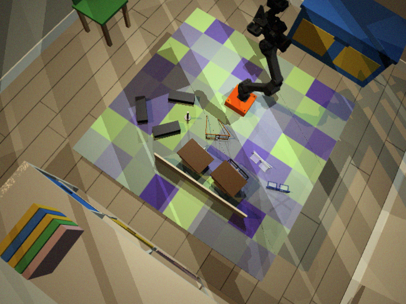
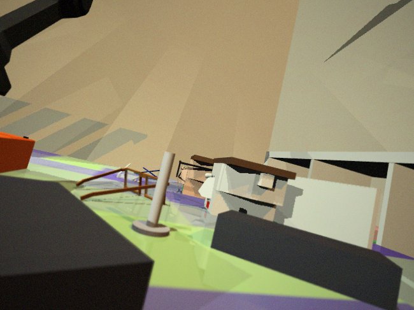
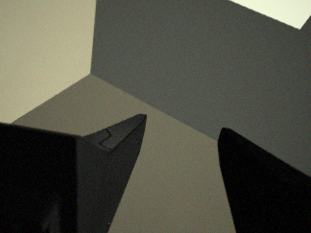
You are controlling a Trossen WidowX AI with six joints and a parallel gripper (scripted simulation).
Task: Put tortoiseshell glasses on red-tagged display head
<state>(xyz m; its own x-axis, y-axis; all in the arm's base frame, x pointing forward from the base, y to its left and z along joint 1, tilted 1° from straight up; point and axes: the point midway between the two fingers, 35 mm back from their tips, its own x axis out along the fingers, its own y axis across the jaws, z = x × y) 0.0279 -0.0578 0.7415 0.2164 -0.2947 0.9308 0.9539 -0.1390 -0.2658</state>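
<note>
Right now my gripper tip is 260 mm short of the thin pale post stand, 130 mm to the left of it and 810 mm above it. Also, from my gripper tip: long plank 560 mm ahead, 170 mm to the left, 780 mm below.
</note>
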